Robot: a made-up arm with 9 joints.
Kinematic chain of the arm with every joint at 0, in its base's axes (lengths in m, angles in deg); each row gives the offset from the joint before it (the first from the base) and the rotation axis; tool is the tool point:
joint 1: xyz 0 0 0.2 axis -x
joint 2: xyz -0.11 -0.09 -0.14 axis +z
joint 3: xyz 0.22 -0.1 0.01 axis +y
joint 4: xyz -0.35 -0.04 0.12 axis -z
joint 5: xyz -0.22 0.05 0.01 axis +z
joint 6: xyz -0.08 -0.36 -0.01 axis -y
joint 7: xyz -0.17 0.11 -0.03 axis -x
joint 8: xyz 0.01 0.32 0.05 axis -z
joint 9: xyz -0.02 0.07 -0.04 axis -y
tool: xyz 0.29 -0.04 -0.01
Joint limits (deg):
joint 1: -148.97..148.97
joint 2: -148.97..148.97
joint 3: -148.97..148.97
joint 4: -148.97..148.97
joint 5: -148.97..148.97
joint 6: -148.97..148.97
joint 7: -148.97..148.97
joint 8: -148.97..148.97
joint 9: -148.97..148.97
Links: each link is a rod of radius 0.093 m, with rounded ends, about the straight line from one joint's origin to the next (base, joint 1, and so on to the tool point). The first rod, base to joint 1, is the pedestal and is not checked.
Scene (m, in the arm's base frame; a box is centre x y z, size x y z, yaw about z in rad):
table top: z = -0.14
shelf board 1: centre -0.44 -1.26 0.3 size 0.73 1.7 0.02 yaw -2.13
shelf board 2: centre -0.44 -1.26 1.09 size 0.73 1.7 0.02 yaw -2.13
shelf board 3: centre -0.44 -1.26 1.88 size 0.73 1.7 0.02 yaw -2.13
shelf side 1: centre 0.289 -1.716 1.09 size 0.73 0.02 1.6 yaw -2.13
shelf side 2: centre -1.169 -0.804 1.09 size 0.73 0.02 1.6 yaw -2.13
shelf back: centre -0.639 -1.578 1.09 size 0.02 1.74 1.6 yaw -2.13
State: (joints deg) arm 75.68 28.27 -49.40 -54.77 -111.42 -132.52 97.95 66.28 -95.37
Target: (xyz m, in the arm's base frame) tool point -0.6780 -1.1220 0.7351
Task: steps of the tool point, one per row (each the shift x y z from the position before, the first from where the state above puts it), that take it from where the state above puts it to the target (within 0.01 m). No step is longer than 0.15 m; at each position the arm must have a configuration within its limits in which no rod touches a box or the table.
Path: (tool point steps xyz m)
1: 0.0020 -0.1300 -0.0674
2: 0.0239 -0.1219 -0.0672

